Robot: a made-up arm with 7 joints. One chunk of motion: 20 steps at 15 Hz.
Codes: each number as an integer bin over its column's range. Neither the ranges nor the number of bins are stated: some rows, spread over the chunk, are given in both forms.
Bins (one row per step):
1: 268 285 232 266 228 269
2: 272 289 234 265 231 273
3: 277 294 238 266 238 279
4: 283 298 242 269 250 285
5: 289 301 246 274 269 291
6: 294 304 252 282 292 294
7: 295 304 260 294 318 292
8: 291 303 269 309 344 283
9: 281 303 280 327 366 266
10: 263 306 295 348 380 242
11: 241 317 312 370 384 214
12: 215 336 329 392 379 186
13: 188 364 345 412 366 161
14: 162 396 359 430 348 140
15: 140 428 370 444 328 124
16: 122 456 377 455 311 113
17: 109 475 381 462 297 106
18: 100 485 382 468 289 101
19: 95 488 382 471 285 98
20: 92 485 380 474 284 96
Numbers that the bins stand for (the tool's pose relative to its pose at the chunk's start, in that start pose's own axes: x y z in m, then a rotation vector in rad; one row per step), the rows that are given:
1: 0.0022 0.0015 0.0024 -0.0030 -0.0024 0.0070
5: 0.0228 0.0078 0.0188 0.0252 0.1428 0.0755
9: 0.0150 0.0086 0.0588 0.2119 0.4864 -0.0023
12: -0.0496 0.0215 0.1163 0.4408 0.5324 -0.2513
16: -0.1406 0.0685 0.1727 0.6627 0.2916 -0.4784
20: -0.1700 0.0798 0.1762 0.7297 0.1959 -0.5313
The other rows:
2: 0.0061 0.0031 0.0048 -0.0065 0.0082 0.0195
3: 0.0110 0.0051 0.0095 -0.0030 0.0330 0.0381
4: 0.0169 0.0066 0.0141 0.0076 0.0755 0.0568
6: 0.0277 0.0090 0.0259 0.0533 0.2243 0.0848
7: 0.0286 0.0090 0.0353 0.0956 0.3164 0.0786
8: 0.0247 0.0086 0.0459 0.1485 0.4085 0.0506
10: -0.0027 0.0098 0.0764 0.2858 0.5360 -0.0770
11: -0.0242 0.0141 0.0963 0.3633 0.5502 -0.1641
13: -0.0760 0.0325 0.1351 0.5113 0.4864 -0.3290
14: -0.1015 0.0450 0.1515 0.5747 0.4226 -0.3944
15: -0.1230 0.0575 0.1644 0.6240 0.3518 -0.4442
17: -0.1533 0.0759 0.1774 0.6874 0.2420 -0.5002
18: -0.1622 0.0798 0.1785 0.7085 0.2137 -0.5157
19: -0.1670 0.0810 0.1785 0.7191 0.1995 -0.5251

